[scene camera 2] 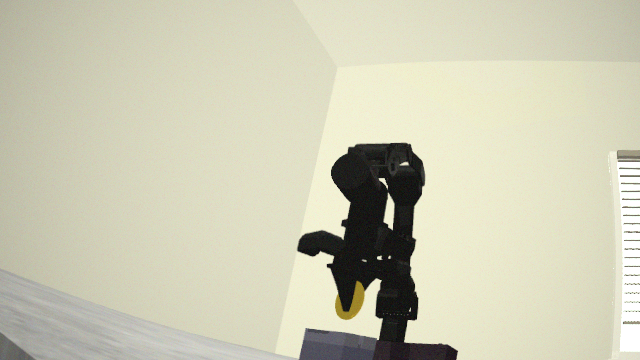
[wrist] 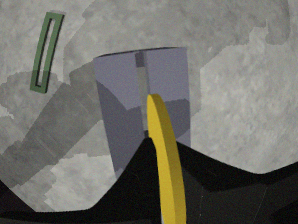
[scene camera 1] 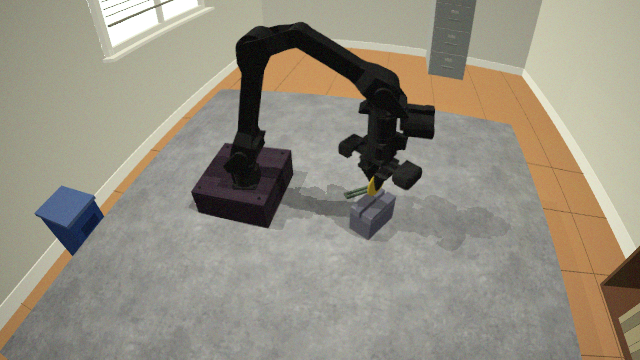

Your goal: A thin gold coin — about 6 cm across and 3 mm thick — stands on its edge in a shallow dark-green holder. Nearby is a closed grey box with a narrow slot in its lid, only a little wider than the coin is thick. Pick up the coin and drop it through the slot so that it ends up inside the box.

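There's a gold coin here, and it's being carried by my gripper (scene camera 2: 347, 312). You'd find that same gripper (wrist: 155, 145), (scene camera 1: 376, 189) as well.
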